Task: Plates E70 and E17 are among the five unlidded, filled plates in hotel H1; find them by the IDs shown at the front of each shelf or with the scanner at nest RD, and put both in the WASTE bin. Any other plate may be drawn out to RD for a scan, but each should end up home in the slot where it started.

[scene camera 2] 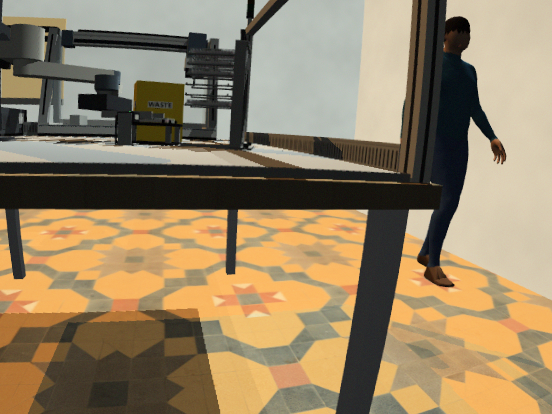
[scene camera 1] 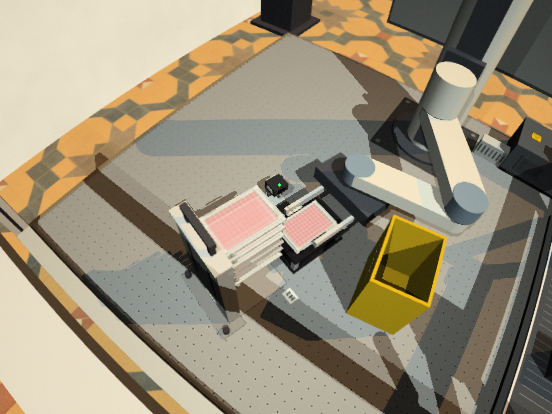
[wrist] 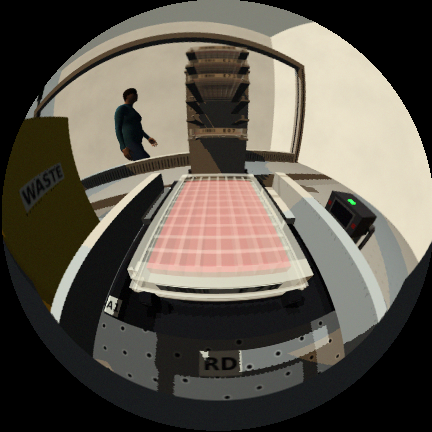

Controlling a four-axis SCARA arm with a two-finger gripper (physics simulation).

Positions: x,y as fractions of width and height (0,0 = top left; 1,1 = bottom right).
Scene:
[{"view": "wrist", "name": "my gripper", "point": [0.50,0.42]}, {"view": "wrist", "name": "black nest RD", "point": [0.43,0.74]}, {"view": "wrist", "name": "small black scanner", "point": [0.84,0.50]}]

